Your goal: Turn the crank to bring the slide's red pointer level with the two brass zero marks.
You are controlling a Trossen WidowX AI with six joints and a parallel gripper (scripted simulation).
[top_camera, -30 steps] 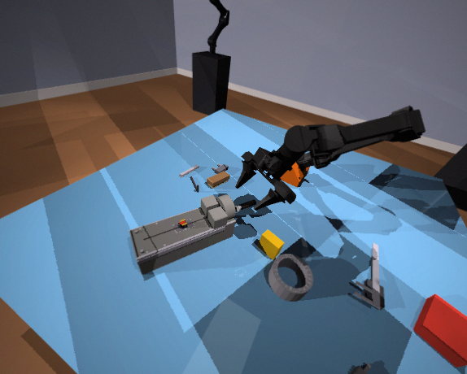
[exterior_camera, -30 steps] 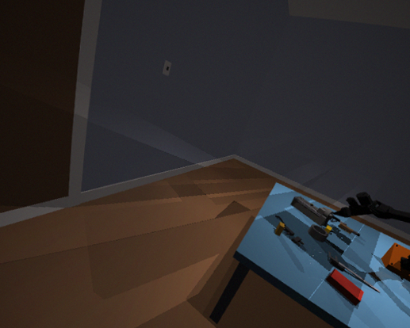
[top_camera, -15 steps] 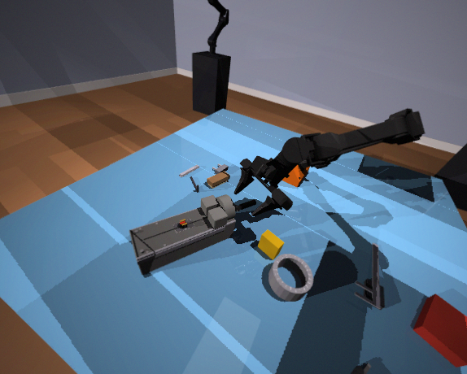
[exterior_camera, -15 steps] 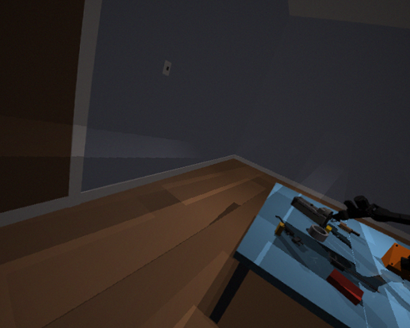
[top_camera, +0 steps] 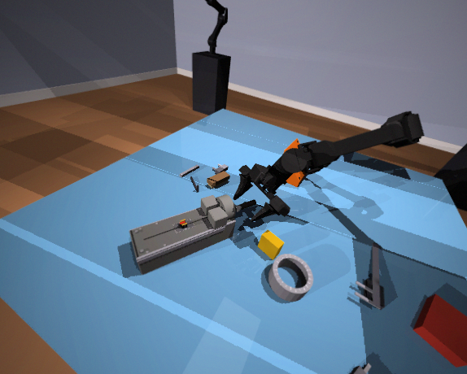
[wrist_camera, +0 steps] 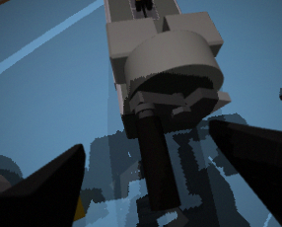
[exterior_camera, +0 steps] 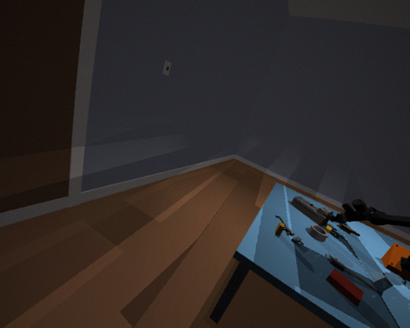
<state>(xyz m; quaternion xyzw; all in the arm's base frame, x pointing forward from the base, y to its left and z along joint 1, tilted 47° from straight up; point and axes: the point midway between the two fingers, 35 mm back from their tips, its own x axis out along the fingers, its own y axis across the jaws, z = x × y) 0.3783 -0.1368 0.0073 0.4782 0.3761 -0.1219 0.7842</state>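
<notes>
Now: gripper tip 2 cm past the dark crank handle, 1 cm to the right of it and 1 cm below it. Also, from my gripper tip: yellow block: 11 cm to the left, 6 cm below, 3 cm ahead; then red pointer: 12 cm to the right, 12 cm ahead, 1 cm below; then brown block: 17 cm behind, 16 cm to the right, 8 cm below.
</notes>
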